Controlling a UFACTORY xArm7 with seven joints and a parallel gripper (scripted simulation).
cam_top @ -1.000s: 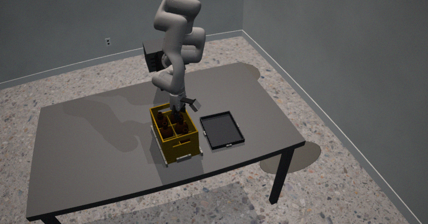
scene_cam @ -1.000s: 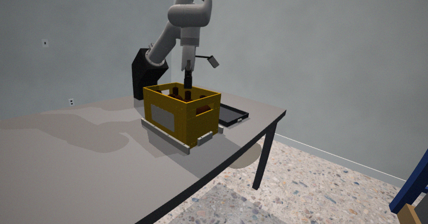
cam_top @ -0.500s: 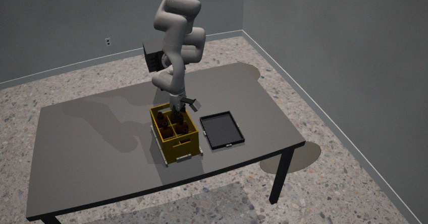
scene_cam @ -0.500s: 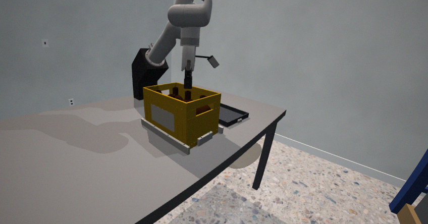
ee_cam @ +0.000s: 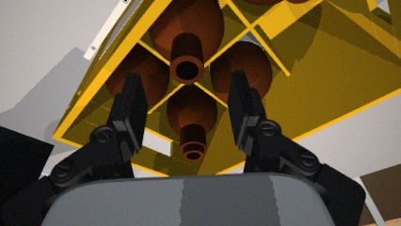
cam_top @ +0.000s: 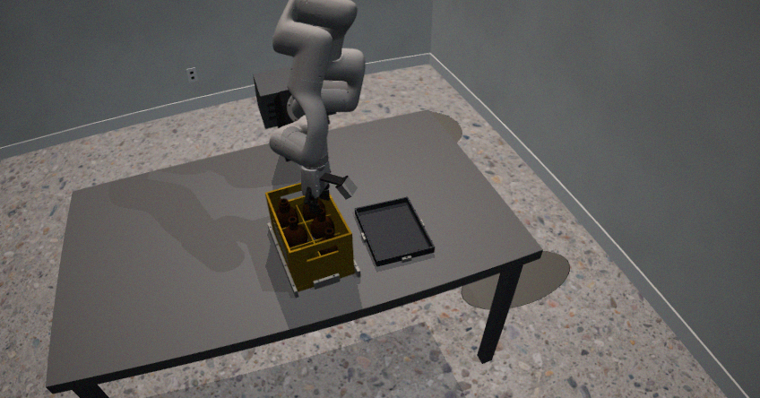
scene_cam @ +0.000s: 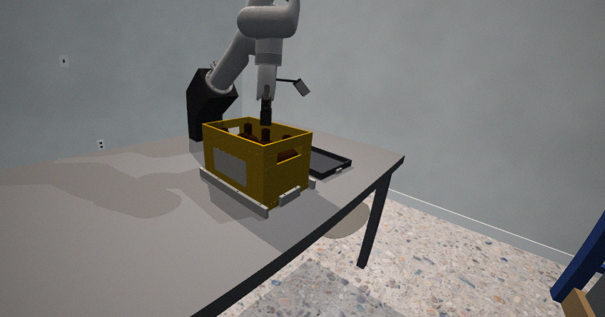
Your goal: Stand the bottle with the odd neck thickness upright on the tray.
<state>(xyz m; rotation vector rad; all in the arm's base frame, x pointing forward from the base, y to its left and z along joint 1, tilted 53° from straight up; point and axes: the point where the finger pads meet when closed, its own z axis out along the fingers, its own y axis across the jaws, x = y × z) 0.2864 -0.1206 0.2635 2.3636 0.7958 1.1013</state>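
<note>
Right now the yellow crate is 120 mm below my hand, 40 mm to the right of it and 10 mm behind it. Also, from my hand: black tray: 220 mm to the left, 190 mm below, 80 mm ahead.
</note>
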